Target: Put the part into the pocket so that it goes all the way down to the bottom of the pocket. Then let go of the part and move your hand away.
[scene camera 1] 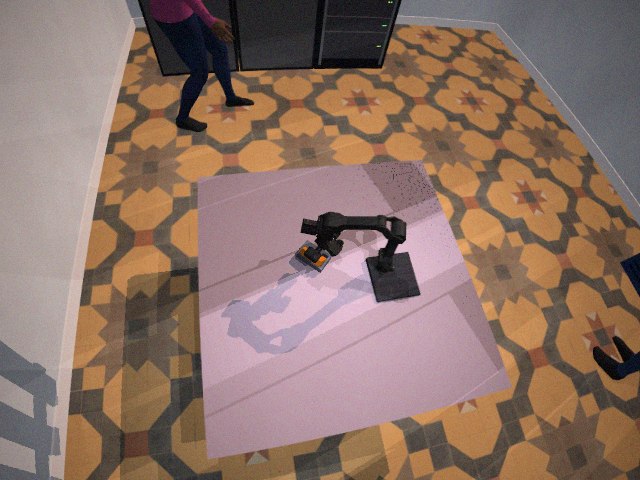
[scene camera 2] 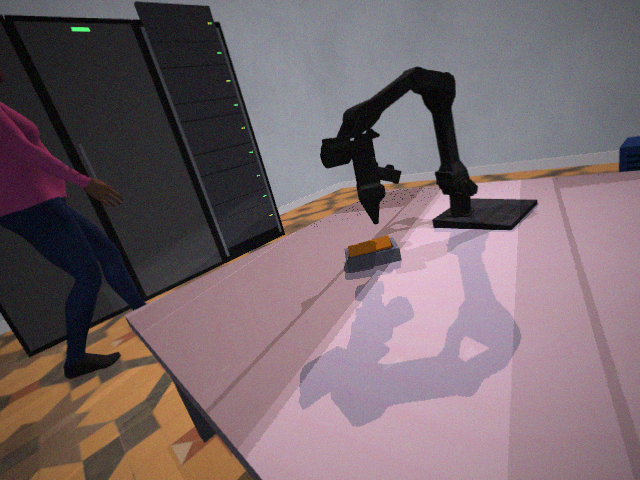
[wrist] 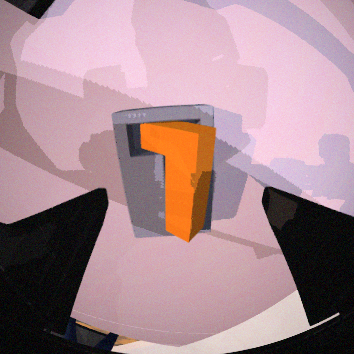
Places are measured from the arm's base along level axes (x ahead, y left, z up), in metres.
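Where they show: gripper, fingertip midpoint: [scene camera 1: 319, 252] [scene camera 2: 375, 220] [wrist: 186, 195]; arm's base at its link origin: [scene camera 1: 383, 266] [scene camera 2: 460, 213].
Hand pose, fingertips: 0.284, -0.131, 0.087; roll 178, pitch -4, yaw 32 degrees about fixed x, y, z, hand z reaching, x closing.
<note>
Things, the pixels of their centre, and the offset from my fingertips, as dx, dy, dz. Level surfaces: height alone.
- orange L-shaped part at the middle of its body: [wrist: 174, 180] [scene camera 2: 370, 249] [scene camera 1: 313, 255] +0.014, -0.024, -0.078
- small grey block at the middle of its body: [wrist: 166, 174] [scene camera 2: 371, 253] [scene camera 1: 313, 256] +0.008, -0.028, -0.093
- pink table top at its surface level: dz -0.111
The orange L-shaped part [scene camera 1: 321, 262] [scene camera 2: 361, 249] [wrist: 180, 165] sits at the pocket of the small grey block [scene camera 2: 373, 263] [wrist: 142, 195] and stands up above its rim. In the wrist view a dark strip of the pocket shows at the far left corner, and the part's near end overlaps the block's near edge. How deep the part's underside lies is hidden. My gripper [scene camera 1: 315, 253] [scene camera 2: 375, 222] [wrist: 186, 195] is open and empty, above the part and apart from it, with one finger to each side in the wrist view.
The block stands on the pink table top [scene camera 1: 361, 351] [scene camera 2: 289, 382]. The arm's black base plate [scene camera 1: 395, 284] [scene camera 2: 491, 213] stands on the same table. A person in a pink top [scene camera 1: 188, 51] [scene camera 2: 36, 170] and dark server cabinets [scene camera 1: 276, 36] [scene camera 2: 98, 129] are beyond the table.
</note>
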